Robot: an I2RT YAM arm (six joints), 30 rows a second.
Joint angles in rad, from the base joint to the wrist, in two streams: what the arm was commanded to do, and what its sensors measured. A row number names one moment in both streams.
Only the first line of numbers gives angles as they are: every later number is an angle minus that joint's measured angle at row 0.
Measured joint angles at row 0: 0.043 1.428 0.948 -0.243 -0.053 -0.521
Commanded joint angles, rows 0 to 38: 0.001 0.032 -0.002 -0.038 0.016 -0.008; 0.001 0.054 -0.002 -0.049 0.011 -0.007; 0.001 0.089 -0.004 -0.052 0.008 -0.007; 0.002 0.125 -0.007 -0.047 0.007 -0.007; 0.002 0.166 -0.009 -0.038 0.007 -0.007; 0.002 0.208 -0.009 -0.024 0.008 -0.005; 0.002 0.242 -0.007 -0.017 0.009 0.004; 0.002 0.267 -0.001 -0.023 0.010 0.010; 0.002 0.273 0.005 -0.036 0.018 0.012; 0.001 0.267 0.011 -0.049 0.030 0.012; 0.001 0.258 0.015 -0.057 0.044 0.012; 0.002 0.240 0.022 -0.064 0.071 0.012; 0.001 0.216 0.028 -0.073 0.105 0.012; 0.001 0.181 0.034 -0.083 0.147 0.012; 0.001 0.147 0.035 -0.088 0.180 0.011; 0.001 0.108 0.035 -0.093 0.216 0.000; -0.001 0.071 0.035 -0.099 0.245 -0.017; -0.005 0.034 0.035 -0.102 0.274 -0.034; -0.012 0.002 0.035 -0.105 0.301 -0.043; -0.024 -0.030 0.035 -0.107 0.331 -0.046; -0.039 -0.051 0.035 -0.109 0.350 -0.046; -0.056 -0.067 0.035 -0.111 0.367 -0.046; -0.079 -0.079 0.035 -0.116 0.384 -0.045; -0.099 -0.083 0.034 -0.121 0.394 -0.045; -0.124 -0.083 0.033 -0.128 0.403 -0.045; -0.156 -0.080 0.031 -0.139 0.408 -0.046; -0.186 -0.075 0.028 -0.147 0.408 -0.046; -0.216 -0.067 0.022 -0.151 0.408 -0.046; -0.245 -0.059 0.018 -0.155 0.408 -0.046; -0.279 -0.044 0.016 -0.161 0.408 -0.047; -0.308 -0.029 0.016 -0.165 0.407 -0.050; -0.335 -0.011 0.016 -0.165 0.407 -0.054; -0.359 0.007 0.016 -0.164 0.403 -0.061; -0.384 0.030 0.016 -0.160 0.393 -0.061; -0.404 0.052 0.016 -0.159 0.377 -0.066; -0.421 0.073 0.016 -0.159 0.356 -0.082; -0.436 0.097 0.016 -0.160 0.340 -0.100; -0.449 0.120 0.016 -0.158 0.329 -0.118; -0.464 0.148 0.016 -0.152 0.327 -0.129
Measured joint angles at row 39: -0.438 0.098 0.017 -0.157 0.368 -0.079
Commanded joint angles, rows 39 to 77: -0.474 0.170 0.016 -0.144 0.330 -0.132; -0.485 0.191 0.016 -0.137 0.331 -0.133; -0.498 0.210 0.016 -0.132 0.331 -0.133; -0.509 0.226 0.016 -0.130 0.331 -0.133; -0.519 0.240 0.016 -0.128 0.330 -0.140; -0.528 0.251 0.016 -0.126 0.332 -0.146; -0.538 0.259 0.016 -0.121 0.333 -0.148; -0.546 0.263 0.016 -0.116 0.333 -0.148; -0.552 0.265 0.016 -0.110 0.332 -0.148; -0.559 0.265 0.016 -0.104 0.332 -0.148; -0.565 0.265 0.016 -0.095 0.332 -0.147; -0.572 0.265 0.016 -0.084 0.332 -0.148; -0.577 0.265 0.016 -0.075 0.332 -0.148; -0.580 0.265 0.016 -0.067 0.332 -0.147; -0.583 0.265 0.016 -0.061 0.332 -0.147; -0.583 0.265 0.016 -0.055 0.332 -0.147; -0.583 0.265 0.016 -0.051 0.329 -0.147; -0.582 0.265 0.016 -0.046 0.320 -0.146; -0.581 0.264 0.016 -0.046 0.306 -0.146; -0.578 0.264 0.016 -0.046 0.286 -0.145; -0.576 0.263 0.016 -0.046 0.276 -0.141; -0.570 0.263 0.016 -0.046 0.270 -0.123; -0.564 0.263 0.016 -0.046 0.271 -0.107; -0.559 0.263 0.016 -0.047 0.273 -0.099; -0.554 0.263 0.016 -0.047 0.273 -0.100; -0.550 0.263 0.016 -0.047 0.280 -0.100; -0.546 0.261 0.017 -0.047 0.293 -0.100; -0.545 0.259 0.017 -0.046 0.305 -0.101; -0.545 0.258 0.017 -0.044 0.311 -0.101; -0.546 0.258 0.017 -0.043 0.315 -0.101; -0.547 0.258 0.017 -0.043 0.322 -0.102; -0.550 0.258 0.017 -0.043 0.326 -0.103; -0.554 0.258 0.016 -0.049 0.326 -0.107; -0.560 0.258 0.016 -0.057 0.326 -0.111; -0.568 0.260 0.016 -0.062 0.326 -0.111; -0.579 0.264 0.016 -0.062 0.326 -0.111; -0.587 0.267 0.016 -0.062 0.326 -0.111; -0.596 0.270 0.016 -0.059 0.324 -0.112; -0.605 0.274 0.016 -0.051 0.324 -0.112
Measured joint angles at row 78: -0.583 0.269 0.017 -0.054 0.317 -0.119
